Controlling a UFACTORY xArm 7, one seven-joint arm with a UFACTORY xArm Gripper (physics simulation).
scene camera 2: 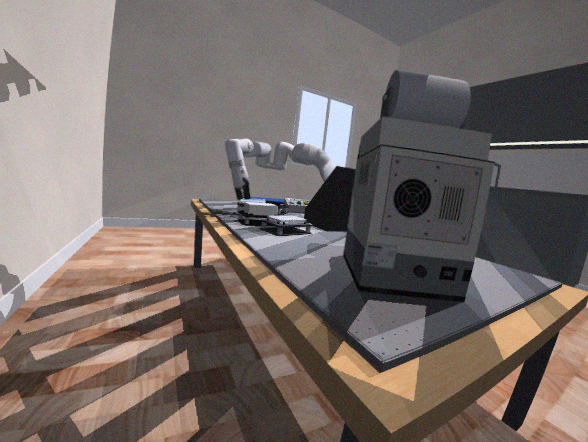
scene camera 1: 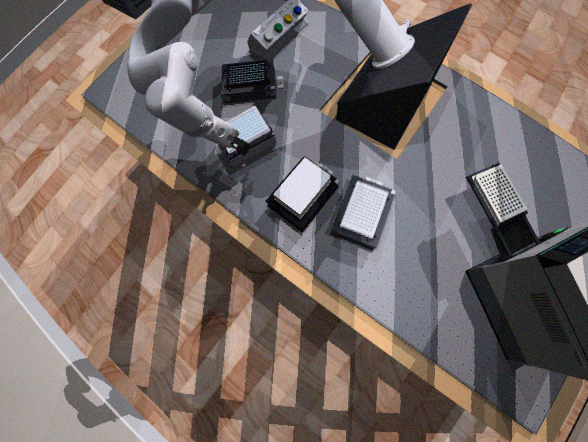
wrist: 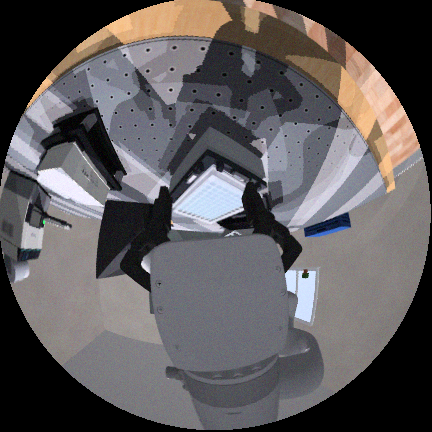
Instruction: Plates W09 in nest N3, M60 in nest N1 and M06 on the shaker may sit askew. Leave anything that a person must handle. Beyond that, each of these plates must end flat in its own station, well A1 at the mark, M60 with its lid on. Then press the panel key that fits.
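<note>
A light blue well plate (scene camera 1: 250, 125) (wrist: 211, 196) sits on a thick dark grey block (scene camera 1: 255, 152) (wrist: 212, 137) with corner pegs; I cannot tell whether it is level. My gripper (scene camera 1: 239, 146) (scene camera 2: 243, 192) (wrist: 207, 191) is open and empty, its fingers above and on either side of this plate. A smooth-topped white plate (scene camera 1: 302, 187) (scene camera 2: 257, 208) (wrist: 75, 167) sits on a black nest. A white well plate (scene camera 1: 366, 207) (scene camera 2: 287, 219) sits on a dark grey nest. A black plate (scene camera 1: 246, 74) sits on a black station. Plate names and A1 marks are too small to read.
The key panel (scene camera 1: 272, 36) has white, green, yellow and blue keys. A beige well plate (scene camera 1: 500, 194) rests on the tray of a dark instrument (scene camera 1: 525, 300) (scene camera 2: 420, 200). The black wedge-shaped arm mount (scene camera 1: 390, 90) (scene camera 2: 332, 200) stands near the plates. A blue rack (wrist: 327, 225) shows beyond the block.
</note>
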